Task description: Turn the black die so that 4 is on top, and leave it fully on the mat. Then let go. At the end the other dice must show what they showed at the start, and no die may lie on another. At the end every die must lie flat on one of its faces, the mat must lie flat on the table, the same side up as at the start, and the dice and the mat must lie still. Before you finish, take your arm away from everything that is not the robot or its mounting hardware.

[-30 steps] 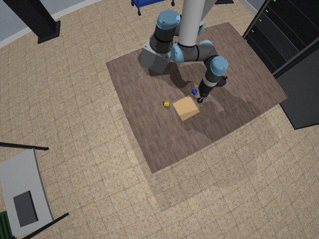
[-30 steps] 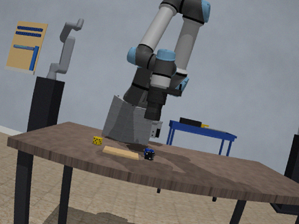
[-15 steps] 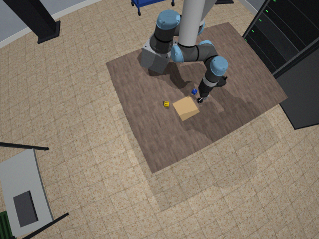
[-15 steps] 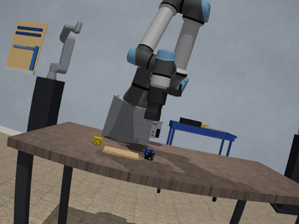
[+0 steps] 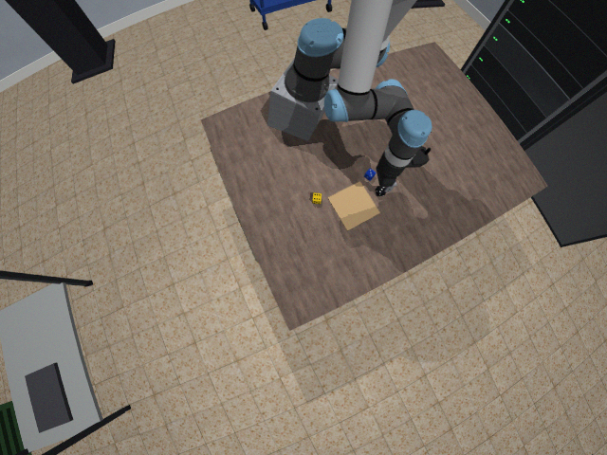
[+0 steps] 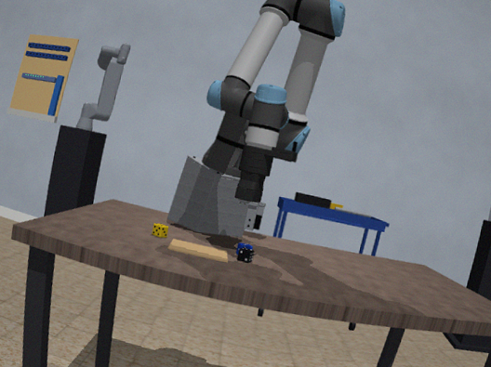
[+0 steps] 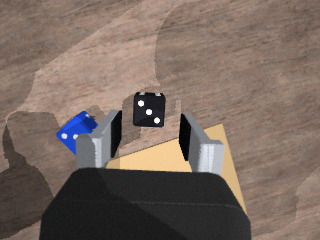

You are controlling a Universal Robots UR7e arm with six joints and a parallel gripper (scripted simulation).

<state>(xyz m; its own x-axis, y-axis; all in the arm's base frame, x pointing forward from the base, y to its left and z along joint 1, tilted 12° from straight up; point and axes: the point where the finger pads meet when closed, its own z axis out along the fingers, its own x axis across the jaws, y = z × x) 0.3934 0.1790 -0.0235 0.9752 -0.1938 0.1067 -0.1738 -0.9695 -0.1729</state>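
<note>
The black die lies 80 mm below my hand. The rest, counted from my hand: blue die: 70 mm behind, 20 mm to the right, 80 mm below; then tan mat: 20 mm ahead, 110 mm to the right, 100 mm below; then yellow die: 40 mm behind, 230 mm to the right, 80 mm below.
</note>
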